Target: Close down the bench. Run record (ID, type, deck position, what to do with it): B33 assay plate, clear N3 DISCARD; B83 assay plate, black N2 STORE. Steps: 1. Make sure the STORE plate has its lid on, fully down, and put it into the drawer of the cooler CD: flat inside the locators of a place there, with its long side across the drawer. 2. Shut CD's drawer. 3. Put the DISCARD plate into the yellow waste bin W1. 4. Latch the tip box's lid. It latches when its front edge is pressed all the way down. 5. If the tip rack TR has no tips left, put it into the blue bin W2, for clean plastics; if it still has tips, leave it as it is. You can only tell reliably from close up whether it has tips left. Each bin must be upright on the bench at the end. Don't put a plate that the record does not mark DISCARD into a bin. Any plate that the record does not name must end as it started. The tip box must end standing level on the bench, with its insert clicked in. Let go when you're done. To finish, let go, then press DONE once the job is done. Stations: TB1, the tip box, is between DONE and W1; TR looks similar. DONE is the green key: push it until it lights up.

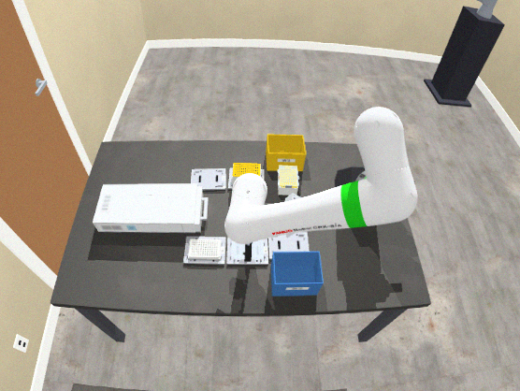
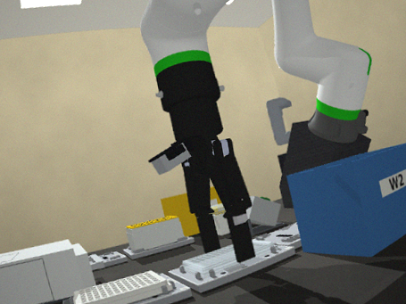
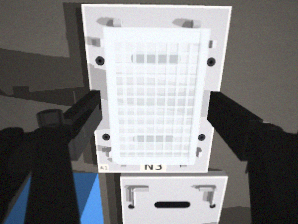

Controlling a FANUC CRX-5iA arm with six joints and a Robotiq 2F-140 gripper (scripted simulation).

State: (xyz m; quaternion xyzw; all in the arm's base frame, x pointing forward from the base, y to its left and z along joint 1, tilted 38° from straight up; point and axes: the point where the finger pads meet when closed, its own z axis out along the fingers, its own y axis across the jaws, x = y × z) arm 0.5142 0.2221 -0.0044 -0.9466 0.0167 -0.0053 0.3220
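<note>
My hand is 40 mm above the nest N3. Also, from my hand: blue bin W2: 180 mm behind, 140 mm to the left; then white well plate: 170 mm ahead, 20 mm below; then DONE key block: 210 mm behind, 200 mm to the right, 10 mm above.
</note>
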